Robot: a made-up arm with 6 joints. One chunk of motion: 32 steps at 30 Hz.
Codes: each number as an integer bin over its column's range. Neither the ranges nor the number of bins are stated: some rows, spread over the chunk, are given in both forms.
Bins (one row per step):
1: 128 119 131 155 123 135
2: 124 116 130 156 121 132
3: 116 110 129 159 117 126
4: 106 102 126 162 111 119
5: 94 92 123 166 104 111
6: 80 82 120 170 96 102
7: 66 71 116 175 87 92
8: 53 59 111 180 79 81
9: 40 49 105 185 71 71
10: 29 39 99 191 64 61
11: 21 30 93 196 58 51
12: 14 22 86 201 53 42
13: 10 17 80 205 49 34
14: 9 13 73 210 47 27
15: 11 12 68 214 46 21
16: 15 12 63 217 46 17
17: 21 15 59 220 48 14
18: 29 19 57 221 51 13
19: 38 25 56 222 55 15
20: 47 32 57 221 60 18
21: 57 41 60 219 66 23
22: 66 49 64 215 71 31
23: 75 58 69 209 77 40
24: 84 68 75 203 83 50
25: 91 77 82 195 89 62
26: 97 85 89 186 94 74
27: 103 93 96 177 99 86
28: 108 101 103 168 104 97
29: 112 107 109 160 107 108
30: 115 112 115 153 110 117
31: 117 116 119 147 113 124
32: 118 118 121 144 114 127
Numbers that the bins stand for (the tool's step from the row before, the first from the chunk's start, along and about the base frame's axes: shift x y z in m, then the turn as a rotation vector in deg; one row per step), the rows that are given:
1: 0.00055 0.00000 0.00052 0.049 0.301 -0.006
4: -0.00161 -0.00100 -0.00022 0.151 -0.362 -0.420
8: -0.00680 -0.00353 -0.00246 0.412 -2.132 -1.404
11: -0.00994 -0.00524 -0.00514 0.644 -3.293 -2.180
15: -0.01092 -0.00629 -0.00887 0.905 -3.956 -2.956
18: -0.00916 -0.00588 -0.01051 1.007 -3.680 -3.164
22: -0.00553 -0.00412 -0.00946 0.920 -2.574 -2.698
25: -0.00308 -0.00247 -0.00678 0.629 -1.579 -1.895
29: -0.00102 -0.00071 -0.00276 0.122 -0.584 -0.705
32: -0.00043 -0.00006 -0.00097 -0.111 -0.196 -0.213
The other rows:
2: 0.00016 -0.00018 0.00037 0.064 0.191 -0.084
3: -0.00063 -0.00053 0.00022 0.107 -0.031 -0.239
5: -0.00278 -0.00159 -0.00067 0.209 -0.749 -0.627
6: -0.00416 -0.00218 -0.00112 0.267 -1.192 -0.860
7: -0.00553 -0.00282 -0.00171 0.339 -1.689 -1.119
9: -0.00808 -0.00412 -0.00335 0.484 -2.574 -1.662
10: -0.00916 -0.00471 -0.00425 0.571 -2.961 -1.921
12: -0.01063 -0.00571 -0.00618 0.716 -3.569 -2.413
13: -0.01102 -0.00600 -0.00708 0.775 -3.791 -2.620
14: -0.01112 -0.00624 -0.00812 0.847 -3.901 -2.801
16: -0.01053 -0.00629 -0.00961 0.949 -3.956 -3.060
17: -0.00994 -0.00612 -0.01021 0.992 -3.846 -3.138
19: -0.00827 -0.00553 -0.01065 1.021 -3.459 -3.112
20: -0.00739 -0.00512 -0.01051 1.007 -3.182 -3.034
21: -0.00641 -0.00459 -0.01006 0.978 -2.851 -2.905
23: -0.00465 -0.00359 -0.00872 0.833 -2.242 -2.465
24: -0.00376 -0.00300 -0.00782 0.745 -1.911 -2.206
26: -0.00249 -0.00200 -0.00574 0.499 -1.302 -1.585
27: -0.00190 -0.00153 -0.00469 0.368 -1.026 -1.274
28: -0.00141 -0.00106 -0.00365 0.238 -0.749 -0.989
30: -0.00073 -0.00041 -0.00186 0.020 -0.418 -0.472
31: -0.00053 -0.00018 -0.00127 -0.067 -0.252 -0.291

